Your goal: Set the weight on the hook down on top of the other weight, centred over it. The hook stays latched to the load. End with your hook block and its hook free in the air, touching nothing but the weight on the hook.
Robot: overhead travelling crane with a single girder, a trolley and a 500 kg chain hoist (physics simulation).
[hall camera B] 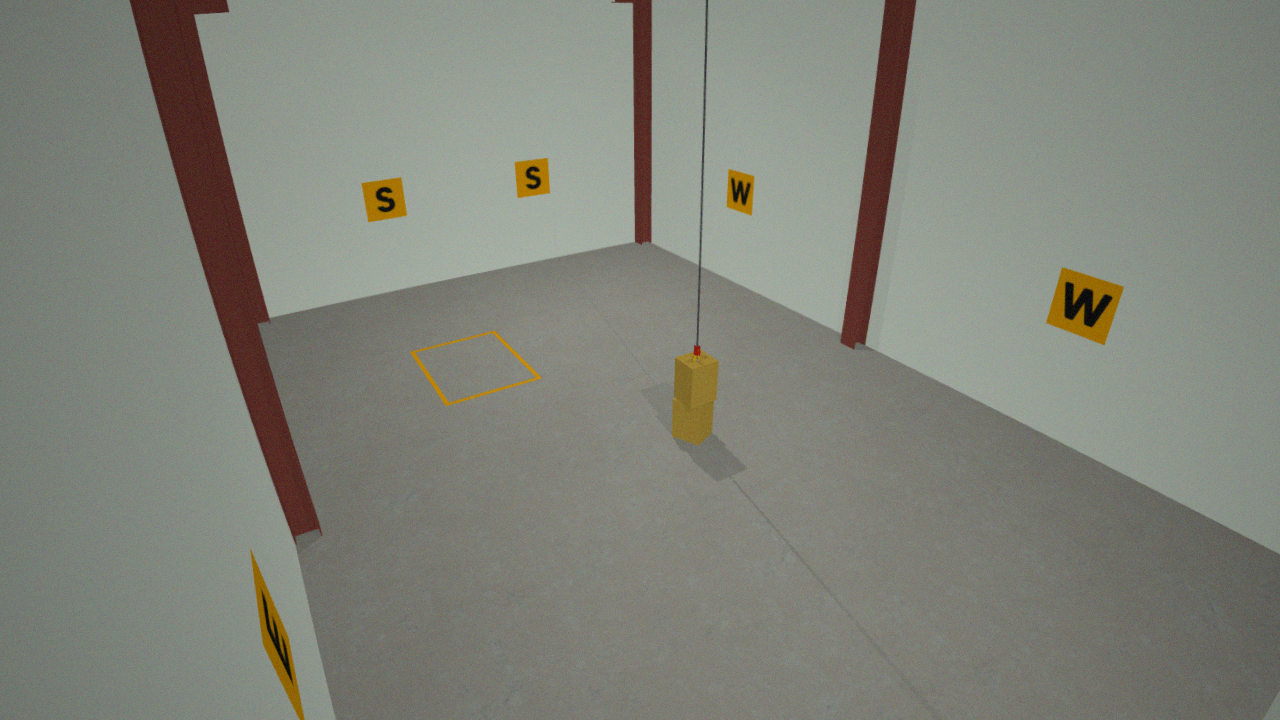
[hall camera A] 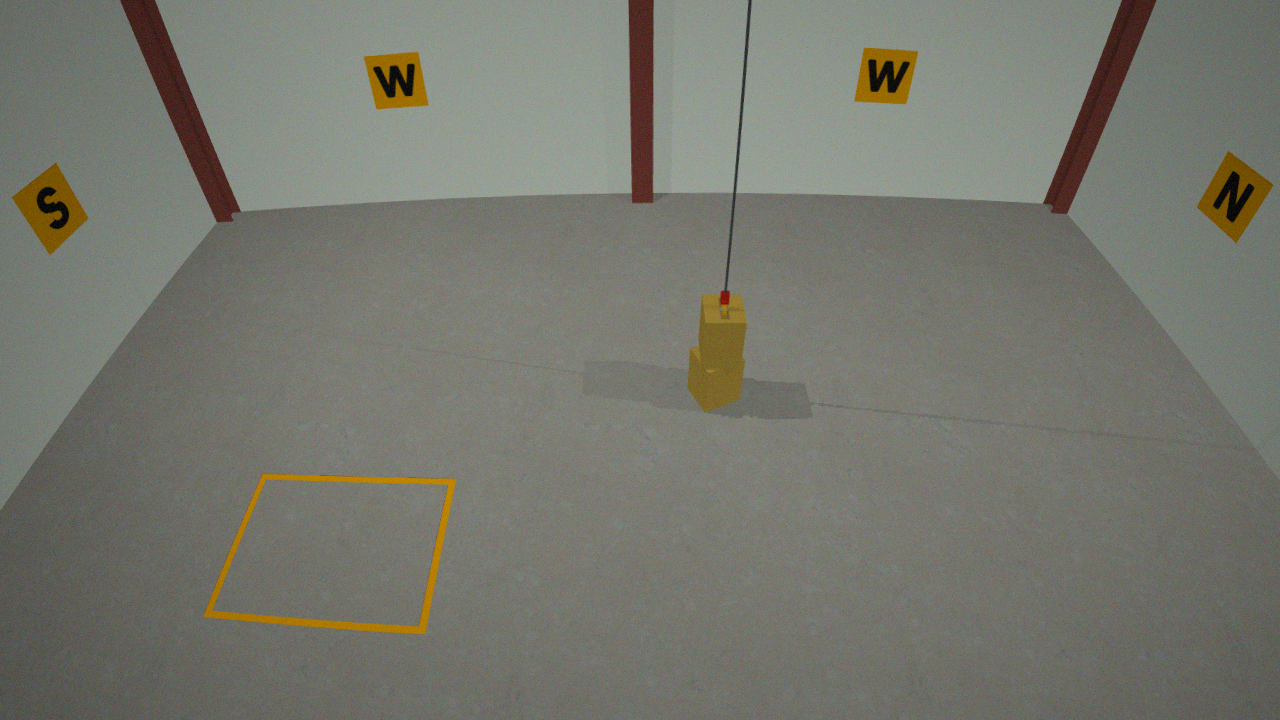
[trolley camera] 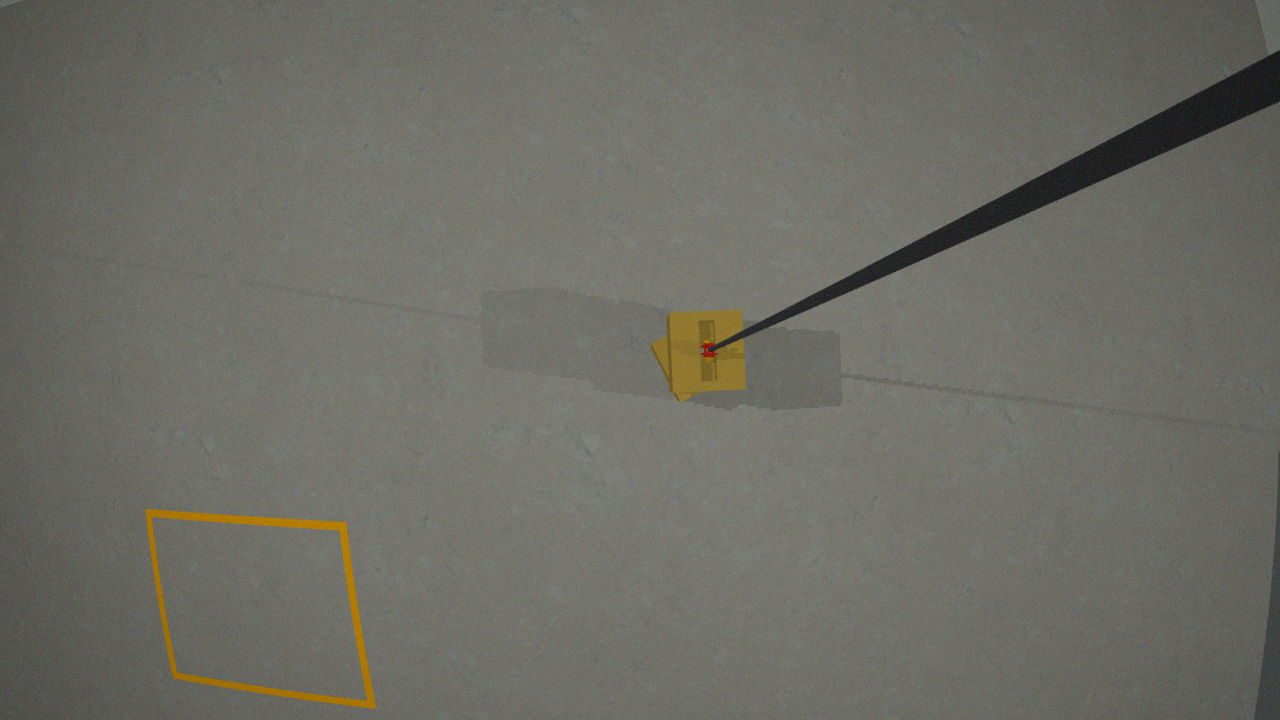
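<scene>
My hook block (hall camera A: 725, 298) (hall camera B: 697, 351) (trolley camera: 708, 350) is small and red and hangs on the chain, its hook latched to the yellow weight (hall camera A: 723, 344) (hall camera B: 695, 381) (trolley camera: 684, 367) below it. This weight is upright above the other yellow weight (hall camera A: 713, 388) (hall camera B: 691, 422) (trolley camera: 661, 354), which stands on the floor turned at an angle to it. In the trolley camera view the lower weight shows at the left and lower left of the upper one; the rest of it is hidden. Whether the two weights touch cannot be told.
A yellow-orange outlined square (hall camera A: 331, 479) (hall camera B: 493, 391) (trolley camera: 246, 518) is marked on the floor, apart from the weights. Red columns (hall camera A: 641, 107) (hall camera B: 872, 179) stand along the walls. Shadows of the weights and chain lie on the floor.
</scene>
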